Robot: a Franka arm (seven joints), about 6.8 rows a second.
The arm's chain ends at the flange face. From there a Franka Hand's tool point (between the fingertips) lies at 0.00 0.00 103.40 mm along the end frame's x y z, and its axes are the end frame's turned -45 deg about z.
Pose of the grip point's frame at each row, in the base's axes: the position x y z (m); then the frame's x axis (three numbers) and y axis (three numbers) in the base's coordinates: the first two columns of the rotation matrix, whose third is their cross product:
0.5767, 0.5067, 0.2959, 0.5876, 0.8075, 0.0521, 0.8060, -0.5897, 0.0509
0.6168, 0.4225, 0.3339, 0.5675, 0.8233, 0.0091, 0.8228, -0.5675, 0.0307
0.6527, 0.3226, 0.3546, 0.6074, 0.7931, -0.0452, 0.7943, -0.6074, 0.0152
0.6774, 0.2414, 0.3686, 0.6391, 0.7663, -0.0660, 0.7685, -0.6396, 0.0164
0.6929, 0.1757, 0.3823, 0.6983, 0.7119, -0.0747, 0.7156, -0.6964, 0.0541
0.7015, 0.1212, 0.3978, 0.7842, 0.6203, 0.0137, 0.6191, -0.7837, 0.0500
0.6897, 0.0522, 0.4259, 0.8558, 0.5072, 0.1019, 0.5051, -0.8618, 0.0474
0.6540, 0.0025, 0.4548, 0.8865, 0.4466, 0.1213, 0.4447, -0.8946, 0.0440
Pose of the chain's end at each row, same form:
0.5693, 0.5055, 0.3990, 0.9854, 0.1540, 0.0728, 0.1544, -0.9880, -0.0008
0.6137, 0.4235, 0.4372, 0.9831, 0.1809, 0.0281, 0.1805, -0.9834, 0.0153
0.6543, 0.3273, 0.4579, 0.9912, 0.1313, -0.0212, 0.1322, -0.9903, 0.0427
0.6805, 0.2477, 0.4718, 0.9953, 0.0896, -0.0351, 0.0915, -0.9941, 0.0583
0.6943, 0.1851, 0.4853, 0.9998, 0.0110, -0.0146, 0.0122, -0.9958, 0.0911
0.6972, 0.1244, 0.5011, 0.9923, -0.1155, 0.0450, -0.1167, -0.9928, 0.0257
0.6781, 0.0511, 0.5287, 0.9623, -0.2507, 0.1056, -0.2480, -0.9680, -0.0385
0.6407, 0.0010, 0.5573, 0.9413, -0.3168, 0.1169, -0.3124, -0.9484, -0.0547

